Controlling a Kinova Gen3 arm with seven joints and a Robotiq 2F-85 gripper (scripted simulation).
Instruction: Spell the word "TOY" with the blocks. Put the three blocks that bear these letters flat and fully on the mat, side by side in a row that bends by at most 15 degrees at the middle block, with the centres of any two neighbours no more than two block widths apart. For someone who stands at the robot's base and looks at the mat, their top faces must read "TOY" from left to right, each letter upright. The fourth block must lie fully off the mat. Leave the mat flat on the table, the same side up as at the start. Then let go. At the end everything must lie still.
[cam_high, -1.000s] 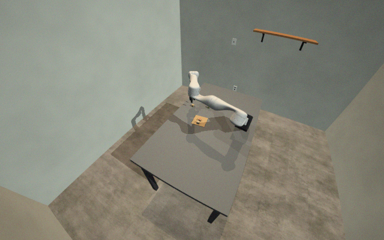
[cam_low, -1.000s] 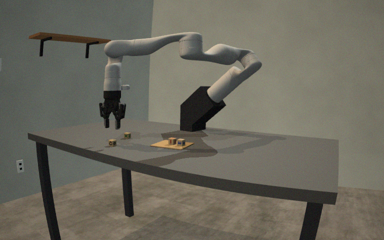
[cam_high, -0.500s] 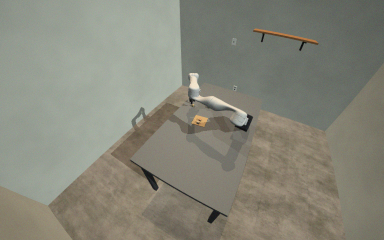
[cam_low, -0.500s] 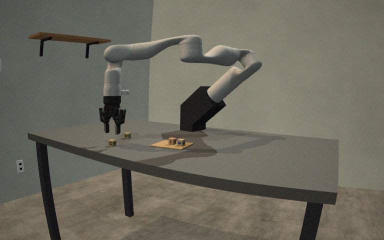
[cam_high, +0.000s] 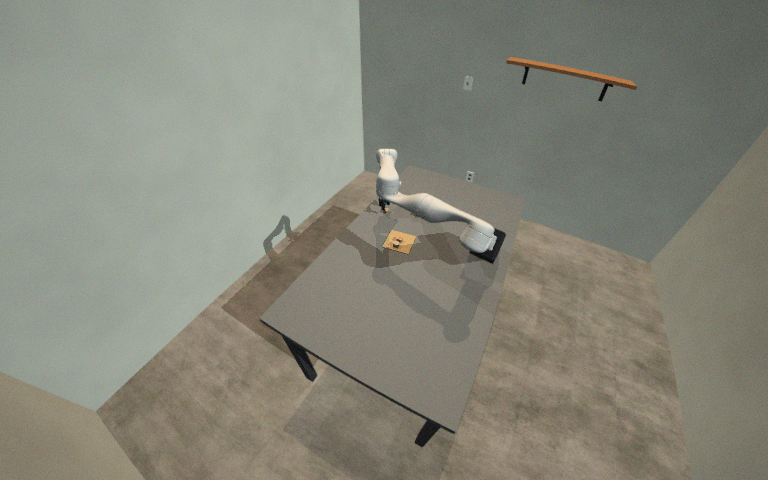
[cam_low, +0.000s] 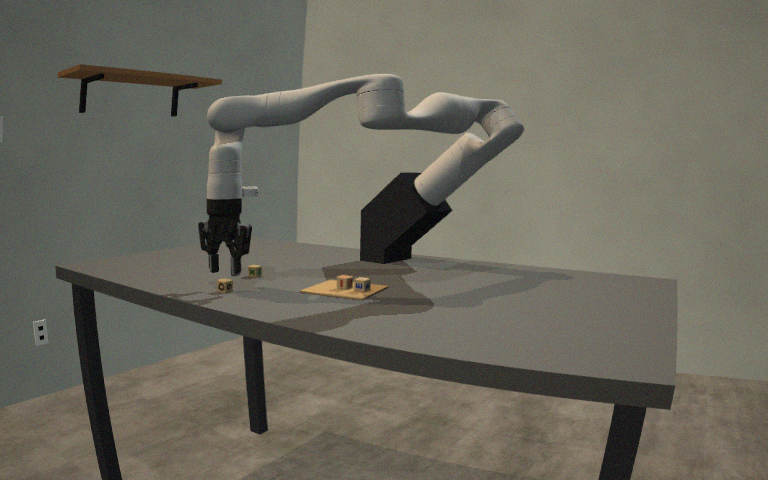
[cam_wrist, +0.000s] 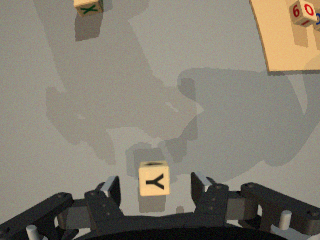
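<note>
Right now the block is 20 cm behind my hand, 16 cm to the left of it and 4 cm below it. From my hand the other things lie so: tan mat: 20 cm behind, 16 cm to the left, 5 cm below.
</note>
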